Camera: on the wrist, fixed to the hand. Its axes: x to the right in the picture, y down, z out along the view.
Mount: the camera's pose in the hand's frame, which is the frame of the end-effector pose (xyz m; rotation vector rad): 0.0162 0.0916 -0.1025 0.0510 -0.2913 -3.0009
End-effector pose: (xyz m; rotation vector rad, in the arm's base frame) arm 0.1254 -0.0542 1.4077 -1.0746 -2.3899 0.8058
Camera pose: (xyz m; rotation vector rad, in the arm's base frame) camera 0.2224 0.0425 1.4279 2.3626 -1.2419 -0.3528
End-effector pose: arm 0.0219 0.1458 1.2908 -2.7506 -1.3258 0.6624
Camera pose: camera 0.1379 0.1163 1.3603 1.0892 -2.5315 0.2731
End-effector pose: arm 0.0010 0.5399 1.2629 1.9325 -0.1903 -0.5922
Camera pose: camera 0.0769 0.5775 1.3724 -0.3159 -2.0399 1.6916
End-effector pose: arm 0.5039 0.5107 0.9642 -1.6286 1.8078 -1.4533
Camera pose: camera 0.3688 0.5297 0.9410 1.7722 1.3704 0.3501
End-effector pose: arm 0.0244 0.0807 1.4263 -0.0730 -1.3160 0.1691
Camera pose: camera 0.1199 0.1780 1.4023 1.8820 -0.4416 -2.2980
